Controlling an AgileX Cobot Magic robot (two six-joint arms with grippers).
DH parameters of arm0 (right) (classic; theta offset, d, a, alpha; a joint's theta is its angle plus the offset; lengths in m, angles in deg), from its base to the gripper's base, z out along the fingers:
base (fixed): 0 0 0 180
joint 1: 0 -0.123 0 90
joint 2: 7.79 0 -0.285 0
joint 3: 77.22 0 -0.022 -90
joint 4: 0 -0.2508 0 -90
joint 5: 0 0 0.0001 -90
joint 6: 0 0.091 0 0
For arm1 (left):
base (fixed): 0 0 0 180
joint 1: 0 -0.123 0 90
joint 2: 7.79 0 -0.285 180
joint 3: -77.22 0 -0.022 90
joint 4: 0 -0.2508 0 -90
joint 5: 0 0 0.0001 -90
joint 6: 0 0.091 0 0
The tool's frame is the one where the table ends.
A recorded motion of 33 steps. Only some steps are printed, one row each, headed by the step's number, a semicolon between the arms.
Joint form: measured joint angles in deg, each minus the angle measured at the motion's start. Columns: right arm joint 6, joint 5, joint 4, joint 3, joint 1, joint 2; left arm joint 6, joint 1, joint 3, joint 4, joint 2, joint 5.
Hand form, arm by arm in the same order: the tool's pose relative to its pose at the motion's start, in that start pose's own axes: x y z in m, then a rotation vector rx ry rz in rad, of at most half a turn. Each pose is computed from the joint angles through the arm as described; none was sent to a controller.
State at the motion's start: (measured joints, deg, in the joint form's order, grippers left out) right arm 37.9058 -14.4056 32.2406 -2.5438 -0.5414 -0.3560; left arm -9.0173 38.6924 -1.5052 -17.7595 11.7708 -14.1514
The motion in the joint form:
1: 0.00 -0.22 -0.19 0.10 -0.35 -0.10; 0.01 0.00 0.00 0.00 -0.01 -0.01
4: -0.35 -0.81 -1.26 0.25 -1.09 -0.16; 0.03 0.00 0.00 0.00 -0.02 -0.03
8: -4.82 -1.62 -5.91 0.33 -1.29 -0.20; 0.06 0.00 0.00 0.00 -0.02 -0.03
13: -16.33 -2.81 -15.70 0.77 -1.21 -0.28; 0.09 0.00 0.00 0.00 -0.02 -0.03
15: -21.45 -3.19 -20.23 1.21 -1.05 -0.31; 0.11 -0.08 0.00 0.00 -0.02 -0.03
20: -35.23 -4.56 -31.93 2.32 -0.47 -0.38; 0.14 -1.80 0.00 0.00 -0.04 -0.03
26: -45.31 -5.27 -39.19 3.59 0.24 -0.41; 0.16 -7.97 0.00 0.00 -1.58 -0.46
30: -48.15 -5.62 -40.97 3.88 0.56 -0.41; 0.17 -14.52 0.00 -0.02 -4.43 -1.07
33: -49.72 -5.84 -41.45 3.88 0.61 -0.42; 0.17 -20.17 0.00 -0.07 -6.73 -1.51
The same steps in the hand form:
1: 0.0008 0.0001 0.0000 -0.0044 0.0042 0.0027; 0.0000 0.0000 0.0000 -0.0001 0.0000 0.0002
4: 0.0027 0.0005 0.0002 -0.0144 0.0183 0.0133; 0.0000 0.0000 0.0000 -0.0001 0.0002 0.0005
8: 0.0054 0.0016 0.0001 -0.0276 0.0434 0.0130; 0.0000 0.0000 0.0000 -0.0001 0.0002 0.0010
13: 0.0116 0.0043 0.0001 -0.0605 0.0896 -0.0245; 0.0000 0.0000 0.0000 -0.0001 0.0002 0.0015
15: 0.0154 0.0058 0.0003 -0.0777 0.1102 -0.0384; 0.0000 0.0001 0.0000 -0.0014 0.0004 0.0014
20: 0.0250 0.0098 0.0004 -0.1272 0.1610 -0.0828; 0.0004 0.0021 -0.0001 -0.0289 0.0049 -0.0092
26: 0.0336 0.0122 0.0008 -0.1602 0.1909 -0.1352; 0.0014 0.0093 -0.0027 -0.1330 0.0032 -0.0495
30: 0.0358 0.0127 0.0008 -0.1675 0.1994 -0.1540; 0.0022 0.0165 -0.0077 -0.2486 -0.0165 -0.0895
33: 0.0361 0.0129 0.0007 -0.1719 0.2011 -0.1732; 0.0030 0.0219 -0.0124 -0.3490 -0.0320 -0.1202

